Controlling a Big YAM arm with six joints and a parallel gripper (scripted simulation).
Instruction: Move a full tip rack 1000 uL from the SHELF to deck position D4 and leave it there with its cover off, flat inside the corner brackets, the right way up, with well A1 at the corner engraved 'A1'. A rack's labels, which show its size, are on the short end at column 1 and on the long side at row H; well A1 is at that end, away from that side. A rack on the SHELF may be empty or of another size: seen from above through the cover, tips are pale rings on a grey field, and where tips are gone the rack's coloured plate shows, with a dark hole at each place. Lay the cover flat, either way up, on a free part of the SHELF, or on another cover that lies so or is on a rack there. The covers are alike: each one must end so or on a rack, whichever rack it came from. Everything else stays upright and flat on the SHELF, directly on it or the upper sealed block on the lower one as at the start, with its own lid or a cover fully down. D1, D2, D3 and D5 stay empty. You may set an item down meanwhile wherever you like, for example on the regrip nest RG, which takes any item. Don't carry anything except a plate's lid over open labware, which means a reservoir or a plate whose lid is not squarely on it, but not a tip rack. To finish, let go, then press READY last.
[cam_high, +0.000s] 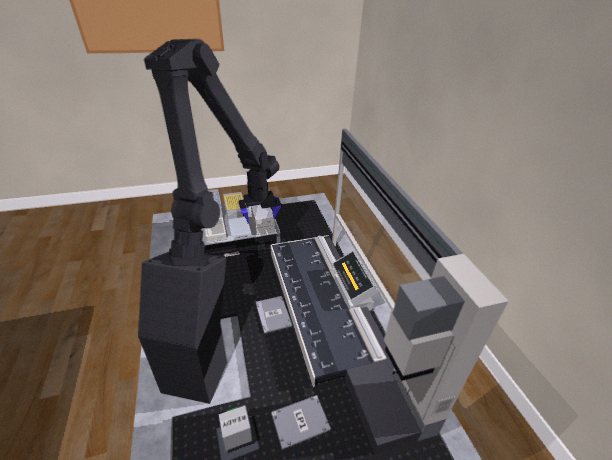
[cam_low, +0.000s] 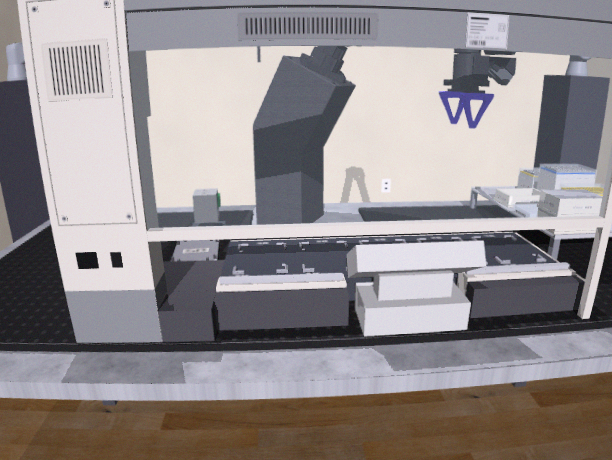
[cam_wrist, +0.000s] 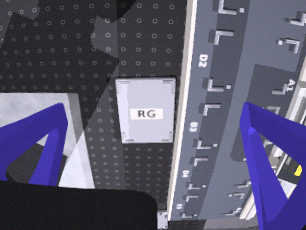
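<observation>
Now: hand 15 cm past the tip rack, 40 cm to the right of it and 17 cm above it. From my hand the other things lie so: stacked block 5 cm ahead, 27 cm to the left, 17 cm below; then shelf label 11 cm behind, 17 cm to the left, 29 cm below; then regrip nest RG 1 cm behind, 20 cm to the right, 29 cm below.
</observation>
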